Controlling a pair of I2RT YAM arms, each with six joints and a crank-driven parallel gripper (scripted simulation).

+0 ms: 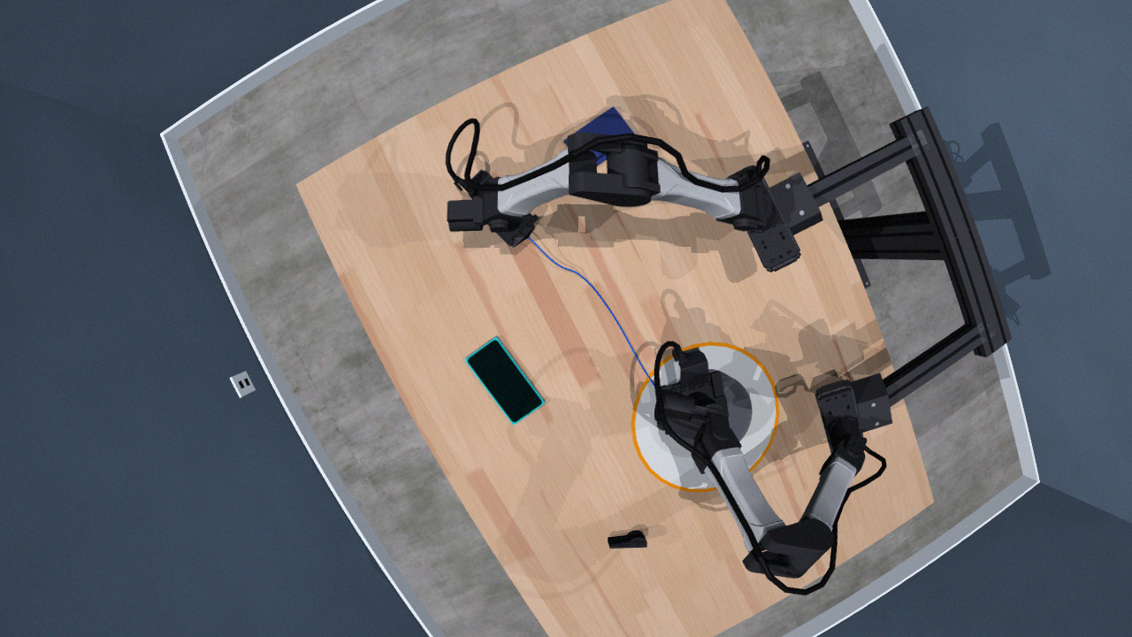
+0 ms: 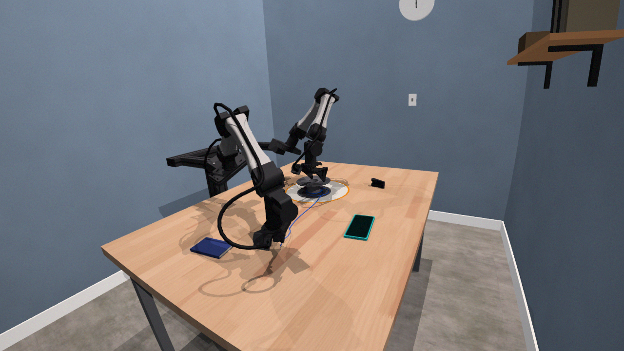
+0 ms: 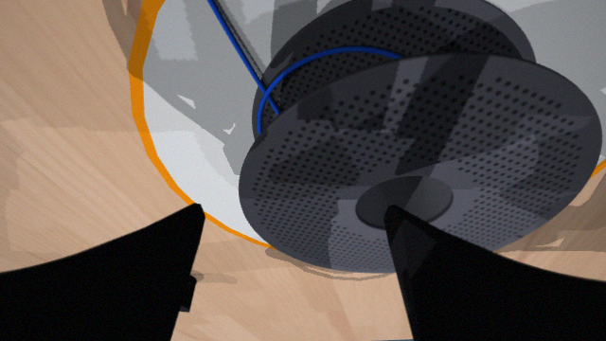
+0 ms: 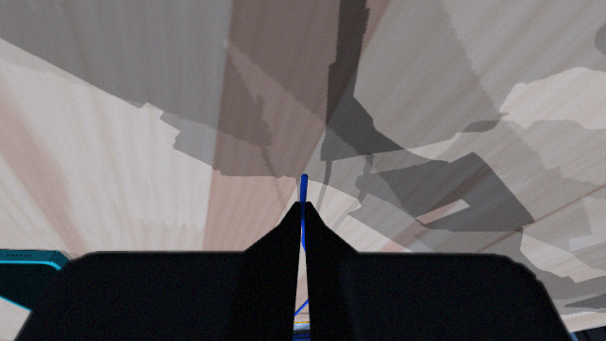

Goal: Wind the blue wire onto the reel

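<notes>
Right now my left hand is 50 mm past the dark grey reel, 40 mm to the right of it and 60 mm above it. Also, from my left hand: orange painted ring 50 mm behind, 70 mm to the left, 90 mm below; black clip-like object 240 mm ahead, 250 mm to the left, 70 mm below.
</notes>
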